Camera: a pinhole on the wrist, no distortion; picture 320 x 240 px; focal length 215.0 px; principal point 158.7 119.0 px. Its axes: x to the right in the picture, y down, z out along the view. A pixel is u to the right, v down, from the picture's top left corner.
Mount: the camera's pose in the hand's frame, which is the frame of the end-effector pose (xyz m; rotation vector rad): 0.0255 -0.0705 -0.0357 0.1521 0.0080 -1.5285
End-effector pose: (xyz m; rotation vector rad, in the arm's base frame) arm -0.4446 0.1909 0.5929 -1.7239 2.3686 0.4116
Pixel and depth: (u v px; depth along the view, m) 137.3 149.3 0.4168
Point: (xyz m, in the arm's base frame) -0.3971 0.2569 0.2056
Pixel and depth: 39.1 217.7 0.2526
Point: -0.5275 0.1820 0.3377
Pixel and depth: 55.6 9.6 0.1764
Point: -0.4133 0.3092 0.4862
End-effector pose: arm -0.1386 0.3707 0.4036 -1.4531 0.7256 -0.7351
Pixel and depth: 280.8 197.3 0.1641
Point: 0.0043 0.3857 0.5818
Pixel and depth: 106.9 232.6 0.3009
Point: 0.1814 0.4164 0.4278
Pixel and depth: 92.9 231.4 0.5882
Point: 0.5000 0.5049 0.3453
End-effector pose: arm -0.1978 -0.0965 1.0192 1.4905 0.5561 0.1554
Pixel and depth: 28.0 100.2 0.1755
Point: -0.1377 -0.2316 1.0354
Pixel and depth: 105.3 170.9 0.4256
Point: 0.0532 -0.4250 0.9844
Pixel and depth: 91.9 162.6 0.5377
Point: 0.1112 -0.5287 1.0319
